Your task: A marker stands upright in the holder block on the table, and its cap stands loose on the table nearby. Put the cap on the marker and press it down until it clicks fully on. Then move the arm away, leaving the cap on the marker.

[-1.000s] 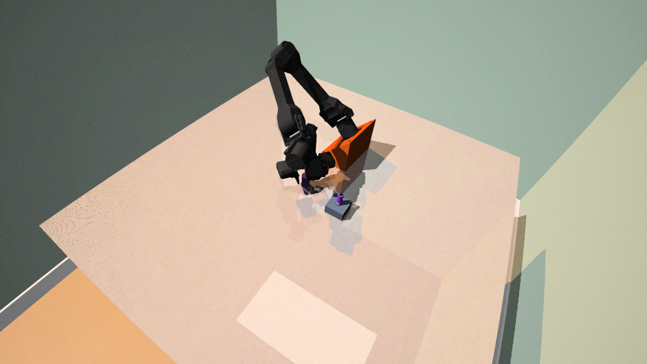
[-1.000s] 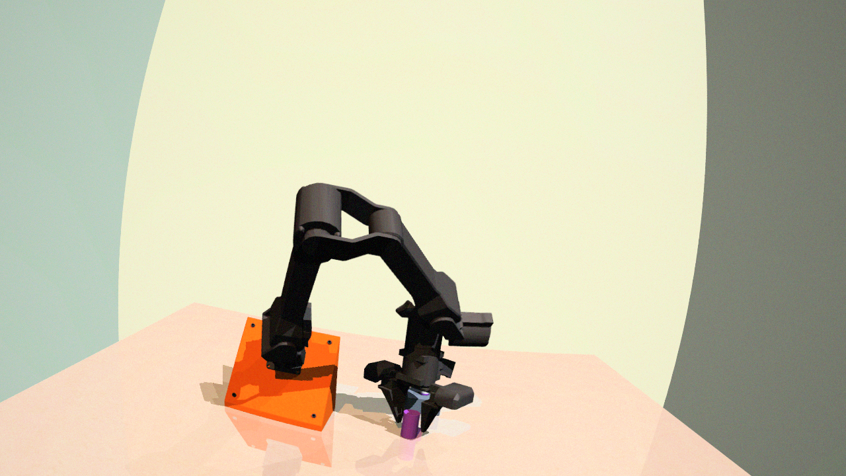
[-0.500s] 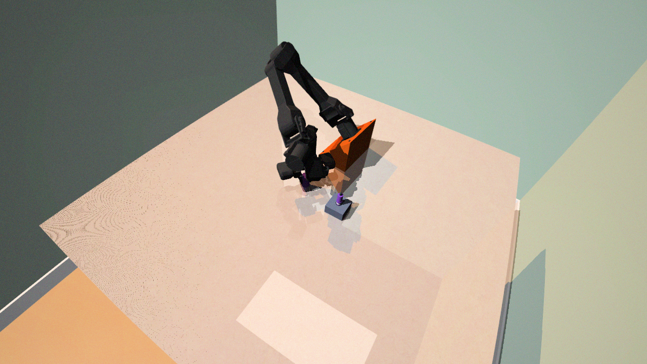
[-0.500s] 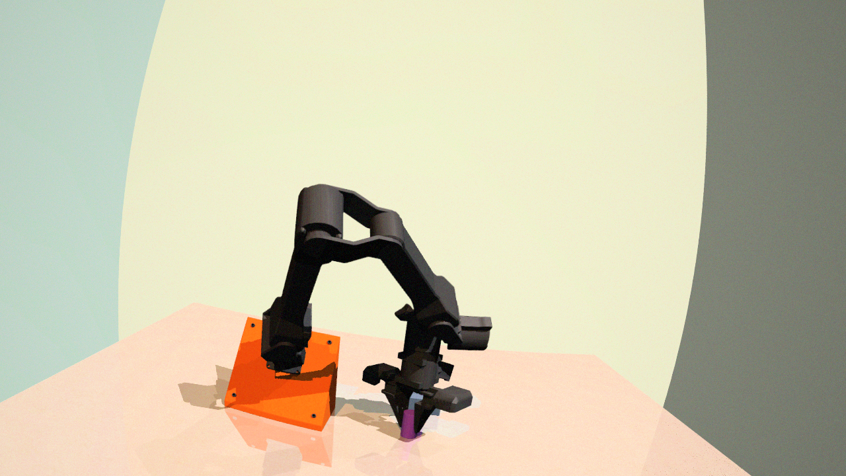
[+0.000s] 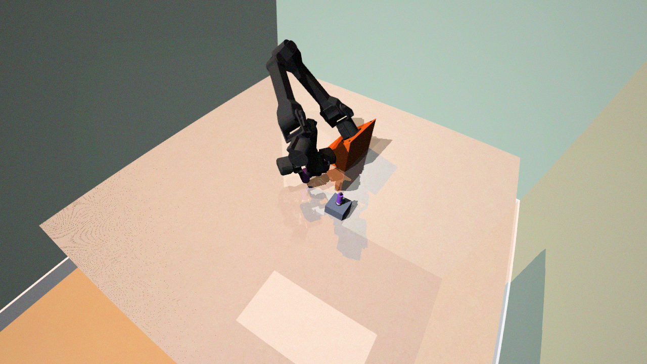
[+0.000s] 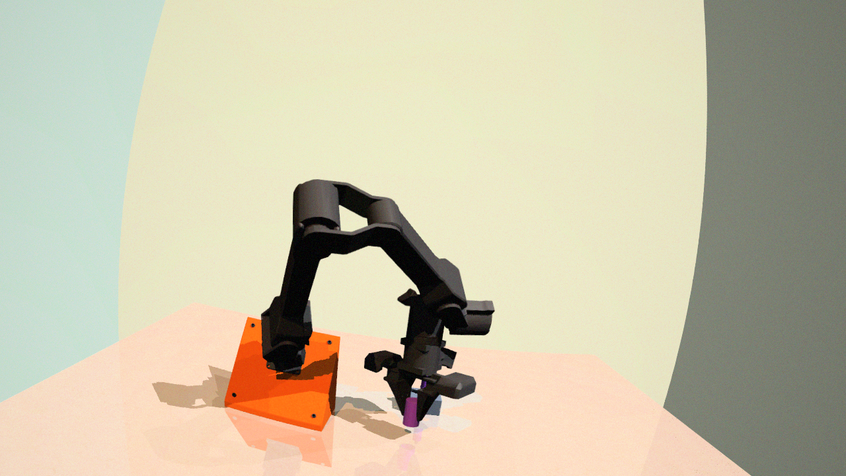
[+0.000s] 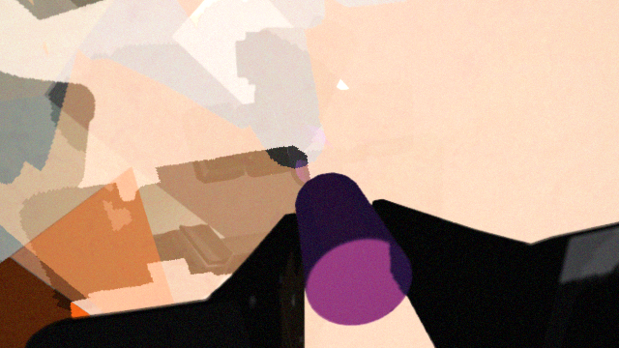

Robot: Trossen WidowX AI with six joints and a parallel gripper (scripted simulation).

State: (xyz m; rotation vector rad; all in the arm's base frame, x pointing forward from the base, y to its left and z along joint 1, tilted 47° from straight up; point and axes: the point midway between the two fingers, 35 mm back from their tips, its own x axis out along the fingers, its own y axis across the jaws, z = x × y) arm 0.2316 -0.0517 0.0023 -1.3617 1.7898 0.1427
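Now: gripper tip 150 mm to the right of the grey holder block, 20 mm short of it and 20 mm above it. Round my gripper tip: purple cap 10 mm above.
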